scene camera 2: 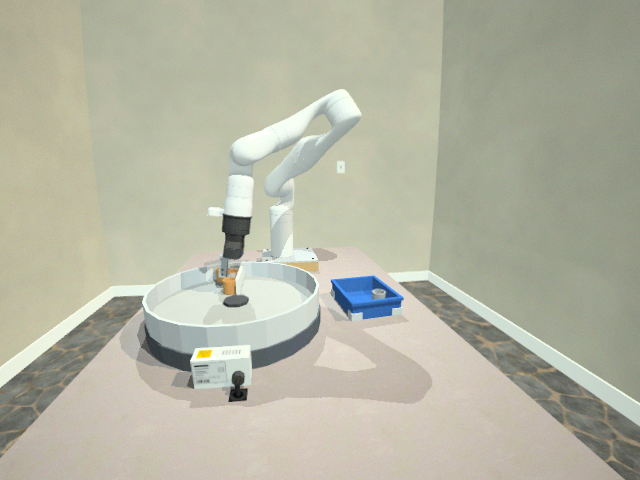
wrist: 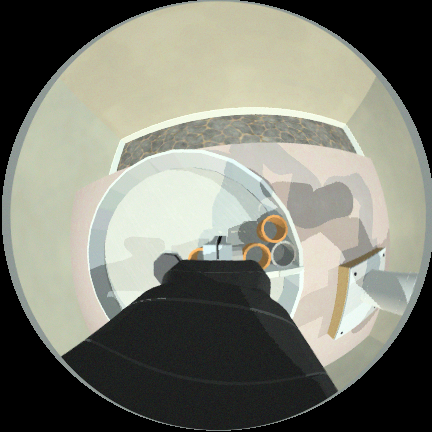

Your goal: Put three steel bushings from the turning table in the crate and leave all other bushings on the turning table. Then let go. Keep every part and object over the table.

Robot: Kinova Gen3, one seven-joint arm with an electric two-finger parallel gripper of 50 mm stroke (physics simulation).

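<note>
The turning table (scene camera 2: 232, 333) (wrist: 96, 240) is a round, walled pale table. Orange-brown bushings (scene camera 2: 229, 286) (wrist: 274, 229) stand in it; another orange one (wrist: 257, 256) stands beside a grey steel bushing (wrist: 283, 254) near the wall, and part of a third orange one (wrist: 196, 254) shows left of the fingers. A pale steel bushing (scene camera 2: 232, 275) partly shows among them in the scene view. Another steel bushing (scene camera 2: 378, 293) stands in the blue crate (scene camera 2: 361, 301). My gripper (scene camera 2: 224, 267) (wrist: 220, 243) is shut, low among the bushings; no part shows between its fingers. The fingertips' contact with the bushings is unclear.
A white divider (scene camera 2: 239, 279) (wrist: 285, 272) stands beside the bushings. A dark round hub (scene camera 2: 236, 300) (wrist: 166, 267) is at the table's middle. A white box (scene camera 2: 220, 367) and a small black stand (scene camera 2: 238, 387) are in front of it. The robot's base plate (wrist: 352, 305) is behind.
</note>
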